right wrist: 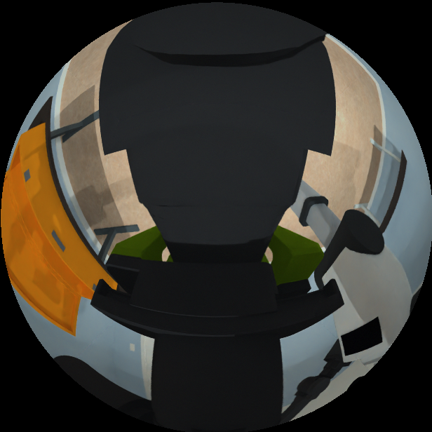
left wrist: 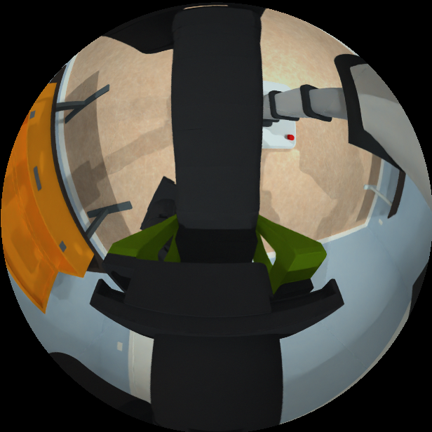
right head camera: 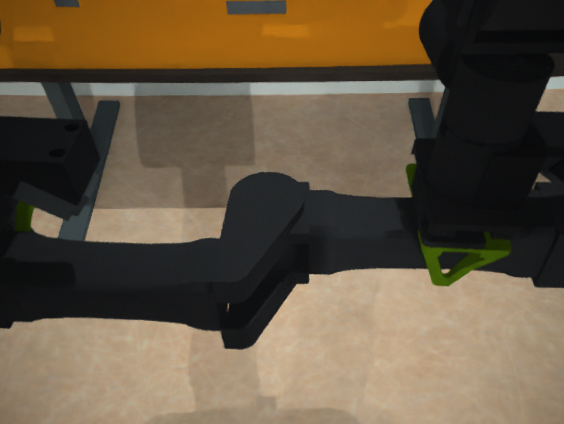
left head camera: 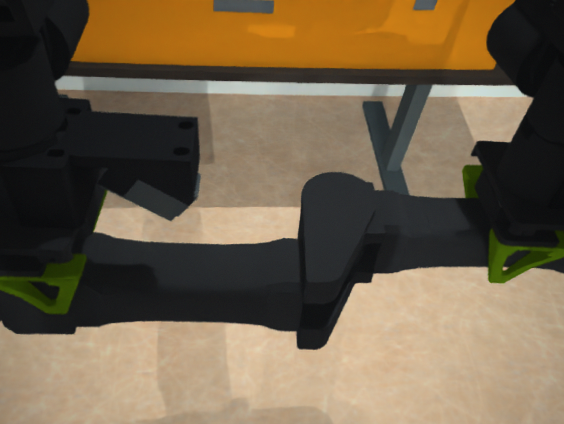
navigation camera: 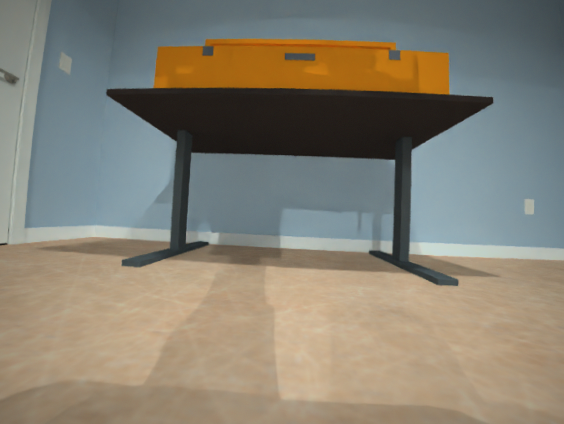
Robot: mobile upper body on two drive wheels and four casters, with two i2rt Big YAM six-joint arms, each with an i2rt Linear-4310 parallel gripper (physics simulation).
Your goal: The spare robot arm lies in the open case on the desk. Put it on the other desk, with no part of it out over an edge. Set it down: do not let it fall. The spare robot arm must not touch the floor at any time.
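Frame: origin at the left arm's base, x right, y ahead, z up, level; millimetres.
Seen in the pictures: left gripper, fingertip midpoint: (right head camera: 4, 276) (left head camera: 68, 279); right gripper, fingertip midpoint: (right head camera: 435, 260) (left head camera: 485, 258).
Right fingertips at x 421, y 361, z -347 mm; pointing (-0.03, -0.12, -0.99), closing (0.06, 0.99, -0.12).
Observation:
A point is followed by its place in that frame.
The black spare robot arm (left head camera: 200, 285) (right head camera: 140, 275) (left wrist: 217, 125) (right wrist: 217, 175) hangs level above the floor, in front of the desk with the case. My left gripper (left head camera: 75, 250) @(x 49, y 338, z -318 mm) (left wrist: 216, 217) is shut on its left part. My right gripper (left head camera: 492, 220) (right head camera: 435, 220) (right wrist: 216, 217) is shut on its right part. The orange case (left head camera: 325, 45) @(x 428, y 1099, z -631 mm) (right head camera: 175, 45) @(x 70, y 1103, z -630 mm) (navigation camera: 240, 75) @(x 15, y 1104, z -626 mm) stands on the dark desk (left head camera: 300, 75) @(x 378, y 1077, z -693 mm) (right head camera: 200, 75) @(x 116, y 1082, z -693 mm) (navigation camera: 300, 120) @(x 269, y 1285, z -714 mm); its inside is hidden. At the right of both wrist views, a dark edge of the other desk (left wrist: 398, 195) (right wrist: 396, 190) shows beyond my body.
In the navigation camera, the case's desk has grey legs (navigation camera: 181, 195) @(x -366, y 1436, z -1086 mm) (navigation camera: 402, 200) @(x 833, y 1408, z -1061 mm) with feet on the floor. A blue wall (navigation camera: 320, 180) @(x 468, y 1881, z -885 mm) stands behind it, and a door (navigation camera: 15, 125) @(x -1337, y 1349, z -733 mm) is at the left. My white base (left wrist: 280, 140) with a red button shows in the left wrist view.

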